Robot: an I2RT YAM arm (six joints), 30 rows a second.
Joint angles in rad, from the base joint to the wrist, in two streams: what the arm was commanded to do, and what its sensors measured. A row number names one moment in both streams.
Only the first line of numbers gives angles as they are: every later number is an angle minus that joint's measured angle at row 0.
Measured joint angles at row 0:
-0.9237, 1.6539, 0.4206, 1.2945, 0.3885, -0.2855
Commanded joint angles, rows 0 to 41:
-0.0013, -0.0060, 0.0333, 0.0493, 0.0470, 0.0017
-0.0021, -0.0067, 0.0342, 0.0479, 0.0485, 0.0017
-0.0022, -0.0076, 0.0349, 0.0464, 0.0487, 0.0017
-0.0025, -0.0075, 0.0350, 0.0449, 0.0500, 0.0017
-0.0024, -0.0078, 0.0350, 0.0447, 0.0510, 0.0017
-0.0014, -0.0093, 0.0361, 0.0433, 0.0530, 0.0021
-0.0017, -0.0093, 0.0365, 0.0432, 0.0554, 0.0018
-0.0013, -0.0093, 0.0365, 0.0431, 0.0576, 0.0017
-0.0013, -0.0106, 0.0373, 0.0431, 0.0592, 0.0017
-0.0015, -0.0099, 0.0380, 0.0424, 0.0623, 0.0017
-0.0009, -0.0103, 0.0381, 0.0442, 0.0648, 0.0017
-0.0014, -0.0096, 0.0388, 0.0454, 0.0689, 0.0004
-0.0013, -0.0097, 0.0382, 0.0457, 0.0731, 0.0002
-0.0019, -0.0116, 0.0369, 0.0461, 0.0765, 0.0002
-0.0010, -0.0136, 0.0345, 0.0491, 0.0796, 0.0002
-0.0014, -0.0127, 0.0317, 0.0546, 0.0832, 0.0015
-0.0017, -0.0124, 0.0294, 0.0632, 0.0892, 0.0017
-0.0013, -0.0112, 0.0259, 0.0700, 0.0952, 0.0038
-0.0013, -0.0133, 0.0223, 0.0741, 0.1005, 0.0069
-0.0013, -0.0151, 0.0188, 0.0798, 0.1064, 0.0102
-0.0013, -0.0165, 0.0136, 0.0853, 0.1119, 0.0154
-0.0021, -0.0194, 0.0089, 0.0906, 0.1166, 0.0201
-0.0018, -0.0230, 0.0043, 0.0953, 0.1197, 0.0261
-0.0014, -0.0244, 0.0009, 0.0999, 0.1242, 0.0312
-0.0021, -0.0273, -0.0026, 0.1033, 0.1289, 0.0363
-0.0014, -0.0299, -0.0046, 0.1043, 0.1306, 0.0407
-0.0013, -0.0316, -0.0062, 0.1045, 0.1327, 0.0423
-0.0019, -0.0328, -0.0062, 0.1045, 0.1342, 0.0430
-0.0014, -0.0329, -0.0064, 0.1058, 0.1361, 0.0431
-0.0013, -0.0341, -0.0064, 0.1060, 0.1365, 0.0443
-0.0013, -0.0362, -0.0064, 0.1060, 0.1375, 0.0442
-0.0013, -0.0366, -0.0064, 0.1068, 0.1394, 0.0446
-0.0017, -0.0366, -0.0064, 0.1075, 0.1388, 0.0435
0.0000, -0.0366, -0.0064, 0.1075, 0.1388, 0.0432
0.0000, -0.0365, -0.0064, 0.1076, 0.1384, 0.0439
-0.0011, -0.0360, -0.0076, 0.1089, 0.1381, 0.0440
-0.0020, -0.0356, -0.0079, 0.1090, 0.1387, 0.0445
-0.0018, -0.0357, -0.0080, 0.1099, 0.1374, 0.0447
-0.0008, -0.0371, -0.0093, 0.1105, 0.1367, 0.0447
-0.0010, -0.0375, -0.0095, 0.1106, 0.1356, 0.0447
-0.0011, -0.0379, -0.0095, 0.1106, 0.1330, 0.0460
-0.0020, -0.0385, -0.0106, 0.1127, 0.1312, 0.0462
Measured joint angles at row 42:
0.0019, -0.0019, -0.0038, 0.0100, 0.0878, 0.0343
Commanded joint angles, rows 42 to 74:
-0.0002, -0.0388, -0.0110, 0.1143, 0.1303, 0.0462
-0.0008, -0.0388, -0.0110, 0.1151, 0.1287, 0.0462
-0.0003, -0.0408, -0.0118, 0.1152, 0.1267, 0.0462
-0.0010, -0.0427, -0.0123, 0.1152, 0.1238, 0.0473
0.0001, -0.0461, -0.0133, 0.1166, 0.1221, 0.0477
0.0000, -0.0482, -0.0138, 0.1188, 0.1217, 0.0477
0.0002, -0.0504, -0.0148, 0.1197, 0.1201, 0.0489
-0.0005, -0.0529, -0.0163, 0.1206, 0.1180, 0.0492
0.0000, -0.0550, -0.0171, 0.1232, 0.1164, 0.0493
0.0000, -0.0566, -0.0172, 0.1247, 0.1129, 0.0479
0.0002, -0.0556, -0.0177, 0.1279, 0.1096, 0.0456
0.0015, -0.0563, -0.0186, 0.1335, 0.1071, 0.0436
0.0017, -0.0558, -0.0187, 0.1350, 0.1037, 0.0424
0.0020, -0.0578, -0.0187, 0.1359, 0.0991, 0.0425
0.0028, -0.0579, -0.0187, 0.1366, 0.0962, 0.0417
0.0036, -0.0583, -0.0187, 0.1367, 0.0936, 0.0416
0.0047, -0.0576, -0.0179, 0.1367, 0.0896, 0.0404
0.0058, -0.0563, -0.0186, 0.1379, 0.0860, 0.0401
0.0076, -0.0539, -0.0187, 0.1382, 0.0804, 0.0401
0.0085, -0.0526, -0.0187, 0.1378, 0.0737, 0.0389
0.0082, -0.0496, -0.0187, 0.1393, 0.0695, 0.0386
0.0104, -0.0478, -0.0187, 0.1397, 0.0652, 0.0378
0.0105, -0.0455, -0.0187, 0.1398, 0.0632, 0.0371
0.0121, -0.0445, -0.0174, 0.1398, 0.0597, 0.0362
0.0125, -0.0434, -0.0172, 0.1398, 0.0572, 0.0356
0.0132, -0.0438, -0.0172, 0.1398, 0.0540, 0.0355
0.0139, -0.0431, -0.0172, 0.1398, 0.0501, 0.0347
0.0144, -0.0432, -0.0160, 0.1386, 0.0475, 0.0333
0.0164, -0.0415, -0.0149, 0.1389, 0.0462, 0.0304
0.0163, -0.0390, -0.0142, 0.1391, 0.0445, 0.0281
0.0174, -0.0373, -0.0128, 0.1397, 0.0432, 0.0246
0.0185, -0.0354, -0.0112, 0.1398, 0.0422, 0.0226
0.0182, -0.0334, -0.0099, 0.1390, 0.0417, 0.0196
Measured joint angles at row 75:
0.0125, -0.0172, -0.0172, 0.0397, 0.0557, 0.0377
